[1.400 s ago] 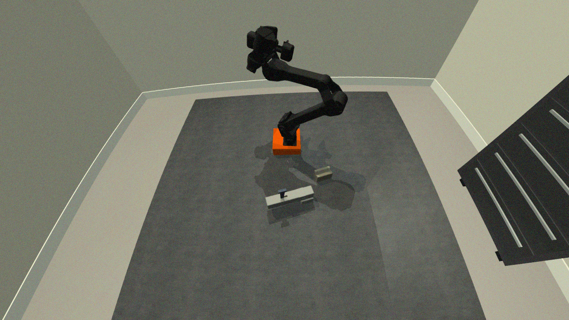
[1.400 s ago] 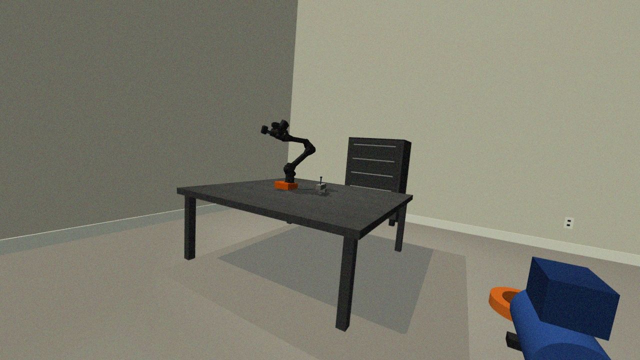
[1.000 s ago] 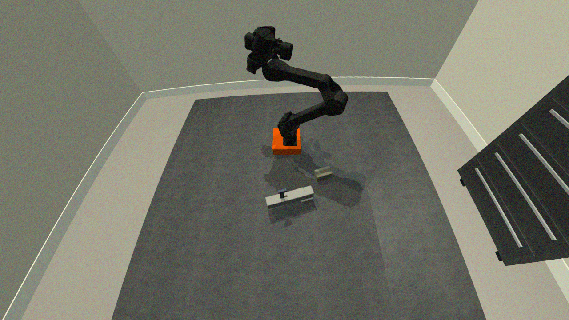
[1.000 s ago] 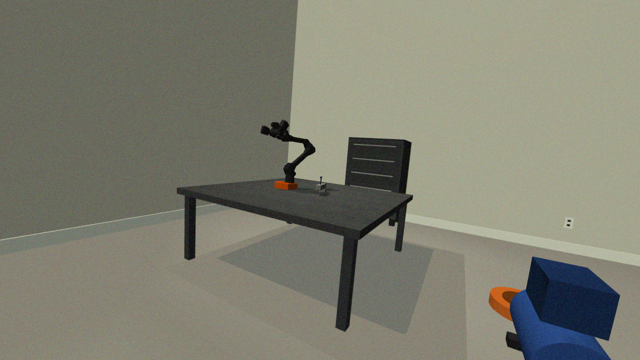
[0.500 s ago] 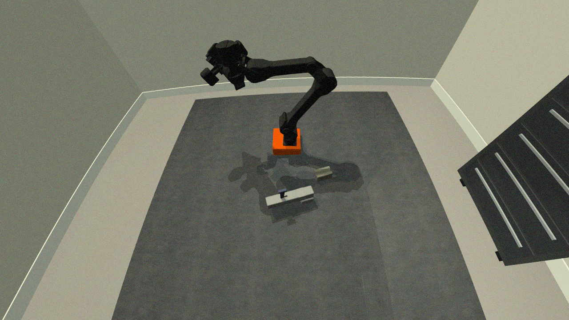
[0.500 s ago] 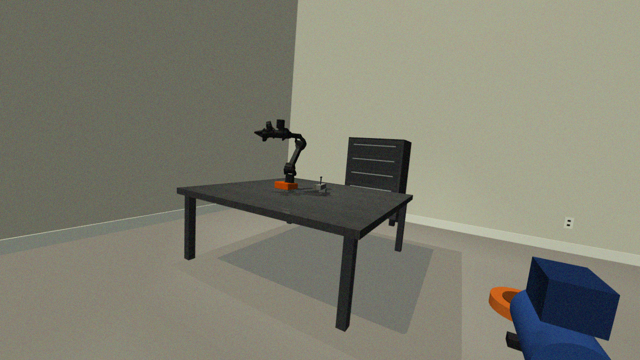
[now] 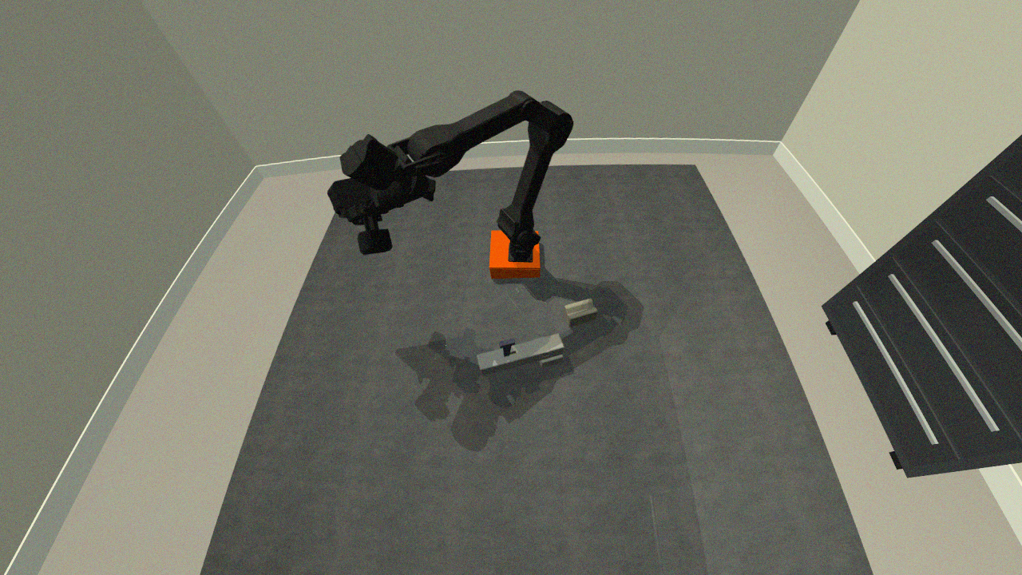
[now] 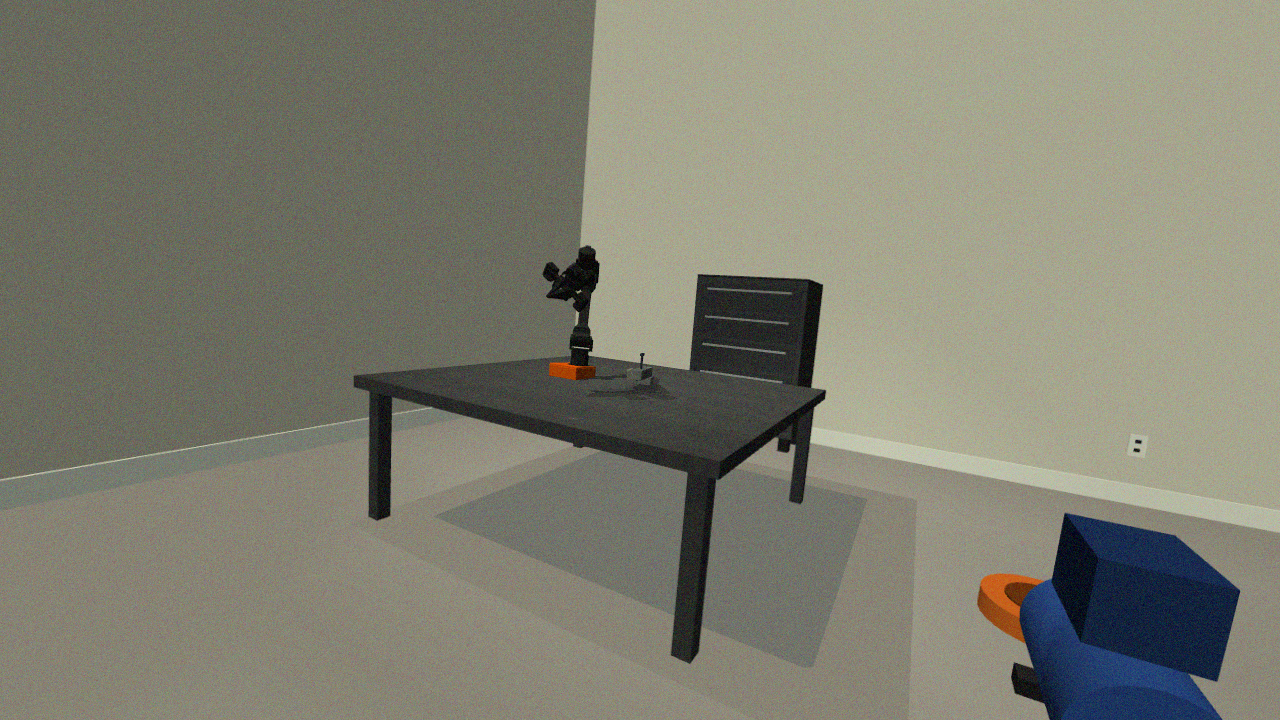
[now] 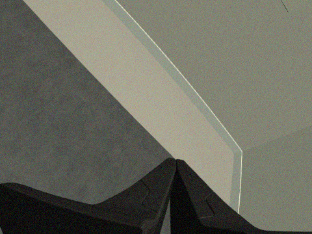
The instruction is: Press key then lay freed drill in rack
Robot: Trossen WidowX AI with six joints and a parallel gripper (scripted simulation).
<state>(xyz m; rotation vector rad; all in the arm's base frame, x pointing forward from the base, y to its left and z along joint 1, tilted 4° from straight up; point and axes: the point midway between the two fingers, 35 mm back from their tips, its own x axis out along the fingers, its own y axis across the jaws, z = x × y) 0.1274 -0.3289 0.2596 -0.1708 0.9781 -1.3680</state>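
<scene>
Now: gripper tip 330 mm to the right of the small blue key, 210 mm above it and 180 mm short of it. The rest, counted from my gripper tip: drill (380 mm to the left, 260 mm below, 160 mm ahead); then rack (490 mm to the left, 290 mm below, 40 mm ahead).
</scene>
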